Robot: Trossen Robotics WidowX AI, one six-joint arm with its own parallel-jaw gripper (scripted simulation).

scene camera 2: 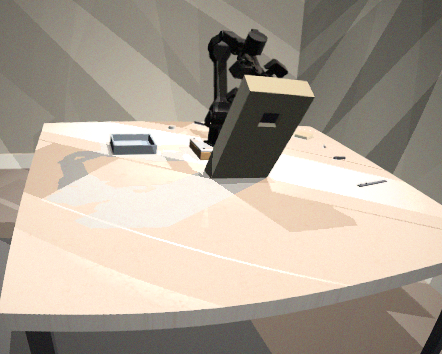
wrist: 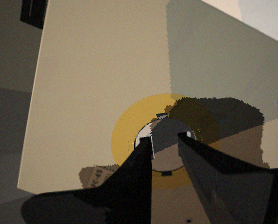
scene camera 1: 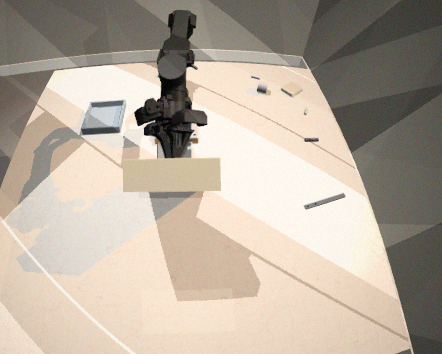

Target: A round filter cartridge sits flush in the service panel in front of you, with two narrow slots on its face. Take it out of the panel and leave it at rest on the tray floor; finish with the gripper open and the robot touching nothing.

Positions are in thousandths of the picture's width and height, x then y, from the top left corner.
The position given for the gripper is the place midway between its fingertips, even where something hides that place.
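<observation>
The gripper in scene camera 2 (598,295). Scene camera 2 misses a round filter cartridge, hidden by a service panel. The gripper in the wrist view (585,632). The round filter cartridge in the wrist view (588,592). The gripper in scene camera 1 (390,465). Scene camera 1 misses the round filter cartridge, hidden by a service panel.
</observation>
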